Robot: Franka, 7 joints.
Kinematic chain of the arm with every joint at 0, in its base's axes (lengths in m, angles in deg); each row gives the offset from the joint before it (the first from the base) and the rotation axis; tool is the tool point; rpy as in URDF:
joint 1: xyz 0 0 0.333 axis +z
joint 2: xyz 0 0 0 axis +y
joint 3: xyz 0 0 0.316 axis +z
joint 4: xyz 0.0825 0 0 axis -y
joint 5: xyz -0.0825 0 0.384 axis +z
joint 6: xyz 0 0 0 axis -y
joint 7: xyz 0.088 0 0 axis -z
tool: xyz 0 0 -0.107 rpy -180 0 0
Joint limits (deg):
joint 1: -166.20..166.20
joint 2: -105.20..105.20
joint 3: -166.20..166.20
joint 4: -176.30..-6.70
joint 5: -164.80..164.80
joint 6: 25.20..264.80
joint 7: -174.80..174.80
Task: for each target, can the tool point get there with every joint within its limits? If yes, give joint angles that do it. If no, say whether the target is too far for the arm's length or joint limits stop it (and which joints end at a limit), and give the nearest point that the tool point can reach.
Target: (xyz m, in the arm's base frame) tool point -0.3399 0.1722 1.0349
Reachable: yes | joints -123.67 16.39 -101.20 -61.04 -137.99 82.89 73.23
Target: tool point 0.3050 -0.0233 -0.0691
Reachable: yes | joints 52.23 68.48 -35.27 -134.35 79.85 122.11 111.81
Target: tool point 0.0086 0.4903 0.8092
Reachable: yes | joints -140.02 -5.16 -117.72 -91.80 32.25 237.10 16.07
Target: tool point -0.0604 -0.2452 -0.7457
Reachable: no: too far | nearest point -0.0635 -0.2578 -0.3605 | short by 0.385 m
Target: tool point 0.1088 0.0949 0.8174
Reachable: yes | joints 74.49 -76.43 -8.18 -137.08 38.54 145.65 32.59
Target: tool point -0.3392 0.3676 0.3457
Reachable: yes | joints 69.00 46.34 88.30 -130.48 70.59 233.55 98.47
